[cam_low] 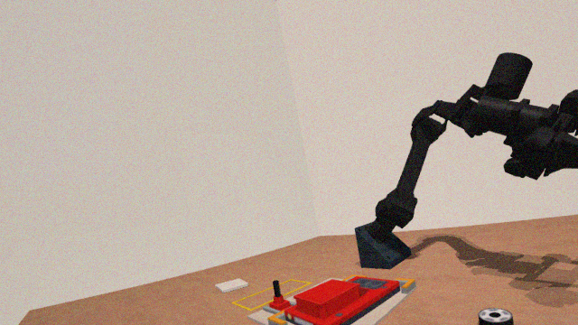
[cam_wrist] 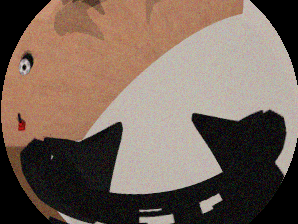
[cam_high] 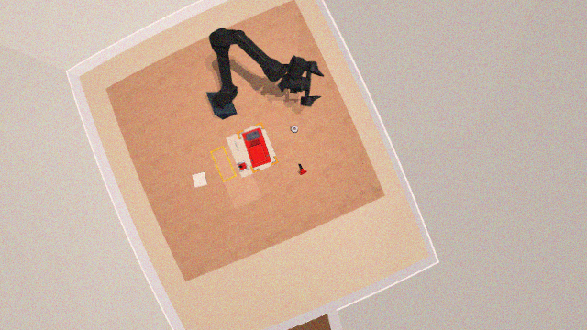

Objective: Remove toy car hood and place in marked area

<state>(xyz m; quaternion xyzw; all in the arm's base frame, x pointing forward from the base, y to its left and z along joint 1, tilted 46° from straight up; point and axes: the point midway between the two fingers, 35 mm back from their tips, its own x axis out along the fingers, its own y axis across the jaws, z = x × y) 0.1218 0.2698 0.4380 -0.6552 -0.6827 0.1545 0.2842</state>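
Right now my gripper tip is 400 mm to the left of the hood, 210 mm short of it and 150 mm above it. Also, from my gripper tip: wheel (180 mm below, 170 mm to the right, 130 mm ahead); pale flat piece (780 mm to the right, 260 mm ahead, 190 mm below).
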